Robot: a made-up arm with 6 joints. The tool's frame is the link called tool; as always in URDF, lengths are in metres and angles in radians. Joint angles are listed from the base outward. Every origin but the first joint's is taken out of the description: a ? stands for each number. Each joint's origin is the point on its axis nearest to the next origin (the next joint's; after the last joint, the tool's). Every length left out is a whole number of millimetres.
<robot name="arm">
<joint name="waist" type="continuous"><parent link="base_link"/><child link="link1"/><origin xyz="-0.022 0.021 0.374" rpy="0 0 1.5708"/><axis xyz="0 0 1"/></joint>
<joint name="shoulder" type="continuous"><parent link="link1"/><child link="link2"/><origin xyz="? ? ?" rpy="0 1.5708 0"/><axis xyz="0 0 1"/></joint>
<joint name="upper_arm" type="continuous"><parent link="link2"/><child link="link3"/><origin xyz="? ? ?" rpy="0 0 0"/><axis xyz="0 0 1"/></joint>
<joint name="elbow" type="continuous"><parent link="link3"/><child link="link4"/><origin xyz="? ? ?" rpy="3.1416 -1.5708 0"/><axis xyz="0 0 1"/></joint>
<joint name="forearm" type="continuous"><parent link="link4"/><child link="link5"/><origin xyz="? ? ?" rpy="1.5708 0 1.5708"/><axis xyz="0 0 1"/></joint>
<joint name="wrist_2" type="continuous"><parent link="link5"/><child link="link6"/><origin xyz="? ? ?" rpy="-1.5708 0 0"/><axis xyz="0 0 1"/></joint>
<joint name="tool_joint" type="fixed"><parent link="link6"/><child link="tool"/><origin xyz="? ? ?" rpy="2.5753 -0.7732 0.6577"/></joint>
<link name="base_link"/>
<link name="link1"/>
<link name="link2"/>
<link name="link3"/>
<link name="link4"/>
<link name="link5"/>
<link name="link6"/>
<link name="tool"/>
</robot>
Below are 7 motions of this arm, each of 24 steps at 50 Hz.
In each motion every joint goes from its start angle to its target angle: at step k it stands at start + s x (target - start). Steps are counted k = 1, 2, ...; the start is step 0. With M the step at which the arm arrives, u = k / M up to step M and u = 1 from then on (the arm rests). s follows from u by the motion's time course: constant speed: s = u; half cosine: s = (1 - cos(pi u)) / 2; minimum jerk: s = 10 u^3 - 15 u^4 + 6 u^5.
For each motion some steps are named. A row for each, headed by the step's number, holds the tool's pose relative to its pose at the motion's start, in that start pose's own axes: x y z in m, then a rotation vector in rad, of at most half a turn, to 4 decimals.
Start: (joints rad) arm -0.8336 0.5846 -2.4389 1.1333 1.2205 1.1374
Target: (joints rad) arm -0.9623 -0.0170 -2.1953 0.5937 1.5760 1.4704
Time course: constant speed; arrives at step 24
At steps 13, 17, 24:
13: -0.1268 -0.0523 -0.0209 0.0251 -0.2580 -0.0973
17: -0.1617 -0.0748 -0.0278 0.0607 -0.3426 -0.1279
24: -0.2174 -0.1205 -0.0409 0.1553 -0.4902 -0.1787

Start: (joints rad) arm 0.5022 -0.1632 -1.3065 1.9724 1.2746 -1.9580
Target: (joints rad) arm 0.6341 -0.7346 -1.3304 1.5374 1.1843 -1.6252
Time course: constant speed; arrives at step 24
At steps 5, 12, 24:
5: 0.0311 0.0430 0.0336 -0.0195 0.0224 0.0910
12: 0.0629 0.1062 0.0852 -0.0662 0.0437 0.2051
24: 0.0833 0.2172 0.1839 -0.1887 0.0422 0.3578

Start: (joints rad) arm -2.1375 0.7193 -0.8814 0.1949 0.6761 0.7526
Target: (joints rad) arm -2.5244 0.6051 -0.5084 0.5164 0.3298 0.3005
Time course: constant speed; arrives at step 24
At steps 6, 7, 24:
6: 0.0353 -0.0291 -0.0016 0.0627 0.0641 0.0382
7: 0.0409 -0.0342 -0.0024 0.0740 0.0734 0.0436
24: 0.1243 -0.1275 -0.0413 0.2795 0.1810 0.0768

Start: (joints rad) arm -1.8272 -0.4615 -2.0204 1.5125 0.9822 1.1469
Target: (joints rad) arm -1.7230 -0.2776 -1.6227 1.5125 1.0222 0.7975
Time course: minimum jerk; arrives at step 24
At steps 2, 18, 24:
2: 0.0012 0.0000 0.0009 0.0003 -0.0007 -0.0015
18: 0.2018 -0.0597 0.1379 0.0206 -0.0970 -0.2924
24: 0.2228 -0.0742 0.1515 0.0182 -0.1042 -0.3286

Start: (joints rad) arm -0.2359 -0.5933 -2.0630 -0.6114 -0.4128 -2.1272
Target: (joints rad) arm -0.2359 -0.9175 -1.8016 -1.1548 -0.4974 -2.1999
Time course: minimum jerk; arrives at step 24
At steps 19, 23, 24:
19: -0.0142 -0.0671 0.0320 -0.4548 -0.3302 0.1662
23: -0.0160 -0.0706 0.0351 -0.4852 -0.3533 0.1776
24: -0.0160 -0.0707 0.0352 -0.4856 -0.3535 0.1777

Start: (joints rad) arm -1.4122 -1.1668 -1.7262 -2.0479 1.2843 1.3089
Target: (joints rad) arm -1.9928 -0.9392 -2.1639 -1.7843 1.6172 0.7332
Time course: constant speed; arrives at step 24
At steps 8, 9, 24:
8: 0.0207 -0.0023 0.0419 -0.2166 -0.1462 -0.0628
9: 0.0225 -0.0028 0.0474 -0.2432 -0.1618 -0.0712
24: 0.0259 -0.0145 0.1341 -0.6185 -0.3272 -0.2036

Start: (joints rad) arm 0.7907 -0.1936 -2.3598 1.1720 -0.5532 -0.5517
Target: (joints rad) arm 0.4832 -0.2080 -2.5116 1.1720 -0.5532 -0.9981
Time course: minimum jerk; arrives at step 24
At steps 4, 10, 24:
4: 0.0017 0.0020 0.0038 -0.0095 -0.0175 0.0143
10: 0.0130 0.0209 0.0376 -0.0958 -0.1723 0.1359
24: 0.0158 0.0647 0.1080 -0.2922 -0.5074 0.3707

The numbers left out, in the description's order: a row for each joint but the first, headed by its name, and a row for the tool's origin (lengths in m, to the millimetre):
shoulder: -0.03 0.006 0
upper_arm: -0.199 -0.049 0
elbow: 0.326 -0.075 0
forearm: -0.007 0.008 0
wrist_2: 0.087 0.08 0
tool: 0.02 0.025 0

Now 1 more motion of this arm.
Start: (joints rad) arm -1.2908 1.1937 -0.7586 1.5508 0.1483 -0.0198
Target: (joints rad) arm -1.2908 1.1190 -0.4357 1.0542 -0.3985 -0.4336
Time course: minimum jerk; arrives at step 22
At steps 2, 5, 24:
2: 0.0001 -0.0004 0.0006 -0.0037 -0.0058 0.0015
5: 0.0011 -0.0045 0.0069 -0.0460 -0.0712 0.0190
24: -0.0219 -0.0348 0.0559 -0.6265 -0.8010 0.3061

